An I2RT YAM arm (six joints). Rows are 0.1 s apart.
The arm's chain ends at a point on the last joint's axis. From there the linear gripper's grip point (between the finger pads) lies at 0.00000 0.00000 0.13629 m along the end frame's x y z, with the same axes.
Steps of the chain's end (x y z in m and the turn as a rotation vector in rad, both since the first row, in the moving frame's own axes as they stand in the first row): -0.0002 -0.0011 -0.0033 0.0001 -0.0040 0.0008; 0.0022 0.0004 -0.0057 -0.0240 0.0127 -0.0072; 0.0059 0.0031 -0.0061 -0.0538 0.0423 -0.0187; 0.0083 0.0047 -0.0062 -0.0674 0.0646 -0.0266
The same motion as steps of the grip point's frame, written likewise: -0.0007 -0.0011 -0.0033 0.0001 -0.0040 0.0008; 0.0039 0.0037 -0.0058 -0.0240 0.0127 -0.0072; 0.0117 0.0104 -0.0064 -0.0538 0.0423 -0.0187; 0.0172 0.0138 -0.0068 -0.0674 0.0646 -0.0266
